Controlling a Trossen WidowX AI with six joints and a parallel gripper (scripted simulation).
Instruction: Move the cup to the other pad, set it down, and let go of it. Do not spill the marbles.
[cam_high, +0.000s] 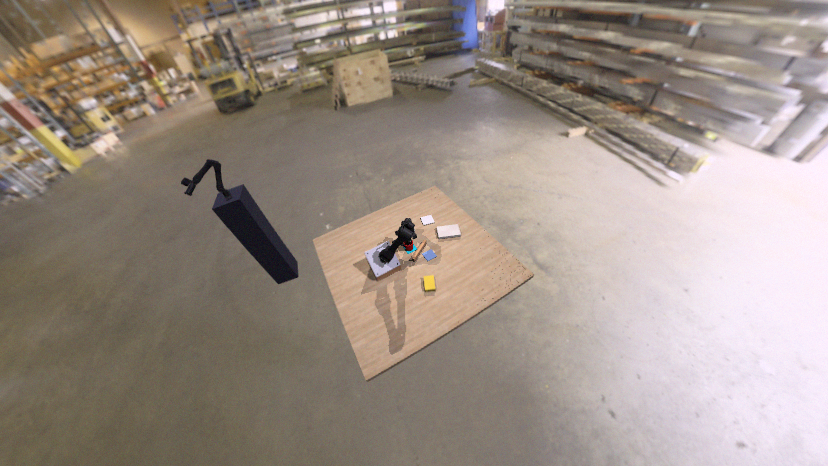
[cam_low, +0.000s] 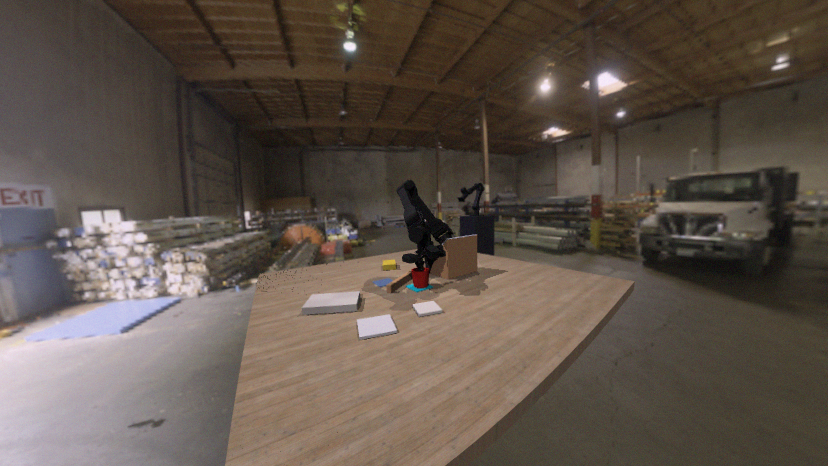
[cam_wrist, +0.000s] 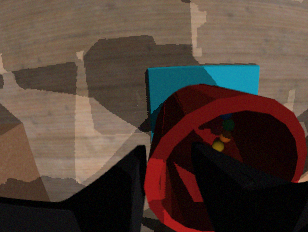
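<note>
Now: the red cup 3 cm ahead of my gripper tip. Round my gripper tip: wooden bar: 9 cm ahead, 6 cm to the right, 4 cm below; then yellowish marble: 4 cm ahead, 3 cm below, 1 cm to the right; then cyan pad: 5 cm below, 3 cm ahead.
</note>
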